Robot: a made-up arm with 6 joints.
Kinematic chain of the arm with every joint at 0, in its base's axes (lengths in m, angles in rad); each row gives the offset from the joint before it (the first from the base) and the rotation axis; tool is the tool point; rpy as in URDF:
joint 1: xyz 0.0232 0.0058 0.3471 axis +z
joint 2: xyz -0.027 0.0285 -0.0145 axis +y
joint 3: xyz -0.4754 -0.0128 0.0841 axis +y
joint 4: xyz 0.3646 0.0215 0.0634 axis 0.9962 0 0.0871
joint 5: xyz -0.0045 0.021 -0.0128 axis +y
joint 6: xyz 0.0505 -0.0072 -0.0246 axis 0.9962 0 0.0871
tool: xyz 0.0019 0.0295 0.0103 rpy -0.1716 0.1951 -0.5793
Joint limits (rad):
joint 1: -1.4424..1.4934
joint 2: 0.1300..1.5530
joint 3: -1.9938..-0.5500
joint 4: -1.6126..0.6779
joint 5: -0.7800..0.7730
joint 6: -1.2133..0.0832
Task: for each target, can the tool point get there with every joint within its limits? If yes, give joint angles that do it. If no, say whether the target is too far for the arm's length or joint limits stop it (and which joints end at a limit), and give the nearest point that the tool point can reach.
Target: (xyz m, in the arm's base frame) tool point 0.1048 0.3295 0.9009
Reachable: yes | joints 1.0754 1.2643 -1.3018 0.2522 -0.6517 -0.3626
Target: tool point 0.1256 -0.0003 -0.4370
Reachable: no: joint limits stop it (at a limit: joint 2, joint 3, joint 6) | nearest point 0.2942 -0.0103 0.4551 | short by 0.908 m
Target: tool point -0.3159 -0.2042 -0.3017
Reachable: no: joint limits stop it (at a limit: joint 1, joint 2, joint 3, joint 6) | nearest point 0.0550 -0.2677 0.4631 | short by 0.852 m
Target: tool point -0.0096 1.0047 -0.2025
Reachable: no: too far | nearest point 0.0116 0.3605 0.4884 | short by 0.945 m
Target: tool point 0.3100 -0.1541 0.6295
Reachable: yes | joints -0.6589 1.3483 -0.8595 -0.7020 -0.1206 -0.3231
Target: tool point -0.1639 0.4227 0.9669
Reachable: yes | joints -0.9563 0.2760 -1.6662 0.3934 -0.3989 -0.4882
